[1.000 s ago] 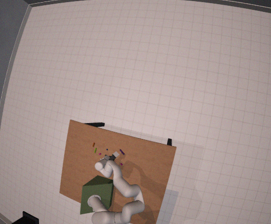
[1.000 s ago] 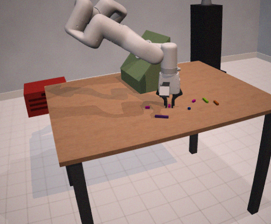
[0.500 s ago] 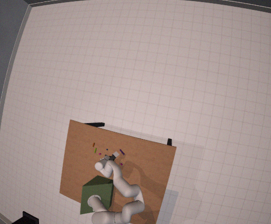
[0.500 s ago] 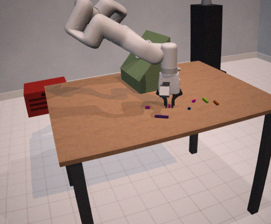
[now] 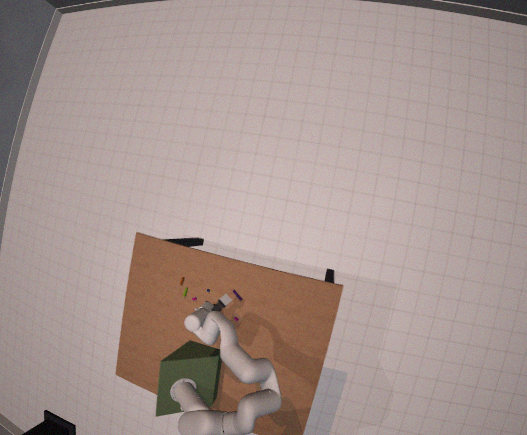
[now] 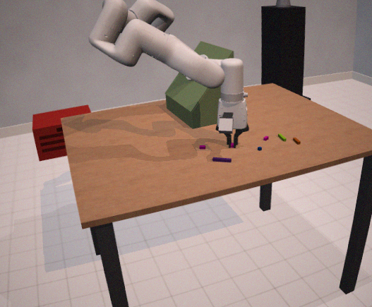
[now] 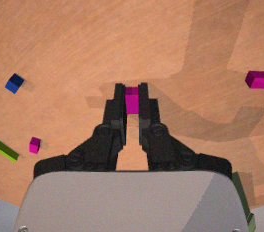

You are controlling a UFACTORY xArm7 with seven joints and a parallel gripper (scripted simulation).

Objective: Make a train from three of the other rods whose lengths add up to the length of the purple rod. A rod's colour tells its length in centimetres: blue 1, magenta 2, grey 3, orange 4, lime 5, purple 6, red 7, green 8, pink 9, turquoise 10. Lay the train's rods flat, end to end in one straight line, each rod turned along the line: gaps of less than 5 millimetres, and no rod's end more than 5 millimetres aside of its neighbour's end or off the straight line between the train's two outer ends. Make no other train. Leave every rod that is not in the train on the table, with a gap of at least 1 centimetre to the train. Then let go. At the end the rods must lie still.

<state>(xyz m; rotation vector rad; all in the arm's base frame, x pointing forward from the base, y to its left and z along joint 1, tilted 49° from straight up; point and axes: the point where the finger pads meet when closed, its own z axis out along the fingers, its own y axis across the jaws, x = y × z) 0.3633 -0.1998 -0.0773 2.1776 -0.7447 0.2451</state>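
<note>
Now: the purple rod 9 cm to the right of my hand, 8 cm ahead of it and 2 cm below it. From my hand the other things lie so: blue rod 7 cm ahead, 6 cm to the left, 2 cm below; orange rod 21 cm to the left, 10 cm ahead, 2 cm below; lime rod 19 cm to the left, 4 cm ahead, 2 cm below.
</note>
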